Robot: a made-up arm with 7 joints. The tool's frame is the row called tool.
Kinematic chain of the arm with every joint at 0, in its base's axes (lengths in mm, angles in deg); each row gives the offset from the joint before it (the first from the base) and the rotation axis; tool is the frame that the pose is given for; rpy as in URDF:
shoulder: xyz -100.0 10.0 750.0 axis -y
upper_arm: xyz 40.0 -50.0 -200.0 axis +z
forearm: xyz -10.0 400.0 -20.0 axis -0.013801 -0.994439 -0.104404
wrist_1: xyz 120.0 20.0 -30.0 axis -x
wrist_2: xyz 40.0 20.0 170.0 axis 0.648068 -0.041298 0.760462
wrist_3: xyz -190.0 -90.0 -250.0 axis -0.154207 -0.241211 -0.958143
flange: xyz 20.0 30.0 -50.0 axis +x
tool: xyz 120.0 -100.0 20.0 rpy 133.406 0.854 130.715
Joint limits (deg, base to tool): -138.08..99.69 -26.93..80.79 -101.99..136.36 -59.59..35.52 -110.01..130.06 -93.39..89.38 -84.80..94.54
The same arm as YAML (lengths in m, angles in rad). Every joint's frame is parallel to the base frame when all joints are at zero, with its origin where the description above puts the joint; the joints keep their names.
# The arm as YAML. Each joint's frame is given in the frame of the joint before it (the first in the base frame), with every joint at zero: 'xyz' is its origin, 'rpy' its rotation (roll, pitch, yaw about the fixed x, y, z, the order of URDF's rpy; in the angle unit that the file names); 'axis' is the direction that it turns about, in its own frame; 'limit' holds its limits. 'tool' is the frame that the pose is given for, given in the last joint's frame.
units:
  length: m
  angle: rad
joints:
  - name: shoulder
    type: revolute
    origin:
      xyz: [-0.1, 0.01, 0.75]
      rpy: [0.0, 0.0, 0.0]
    axis: "-y"
    limit:
      lower: -2.41
      upper: 1.7399
  - name: upper_arm
    type: revolute
    origin:
      xyz: [0.04, -0.05, -0.2]
      rpy: [0.0, 0.0, 0.0]
    axis: "+z"
    limit:
      lower: -0.47
      upper: 1.4101
  - name: forearm
    type: revolute
    origin:
      xyz: [-0.01, 0.4, -0.02]
      rpy: [0.0, 0.0, 0.0]
    axis: [-0.013801, -0.994439, -0.104404]
    limit:
      lower: -1.7801
      upper: 2.3799
  - name: wrist_1
    type: revolute
    origin:
      xyz: [0.12, 0.02, -0.03]
      rpy: [0.0, 0.0, 0.0]
    axis: "-x"
    limit:
      lower: -1.04
      upper: 0.6199
  - name: wrist_2
    type: revolute
    origin:
      xyz: [0.04, 0.02, 0.17]
      rpy: [0.0, 0.0, 0.0]
    axis: [0.648068, -0.041298, 0.760462]
    limit:
      lower: -1.92
      upper: 2.27
  - name: wrist_3
    type: revolute
    origin:
      xyz: [-0.19, -0.09, -0.25]
      rpy: [0.0, 0.0, 0.0]
    axis: [-0.154207, -0.241211, -0.958143]
    limit:
      lower: -1.63
      upper: 1.56
  - name: flange
    type: revolute
    origin:
      xyz: [0.02, 0.03, -0.05]
      rpy: [0.0, 0.0, 0.0]
    axis: "+x"
    limit:
      lower: -1.48
      upper: 1.65
tool:
  origin:
    xyz: [0.12, -0.1, 0.02]
    rpy: [2.3284, 0.0149, 2.2814]

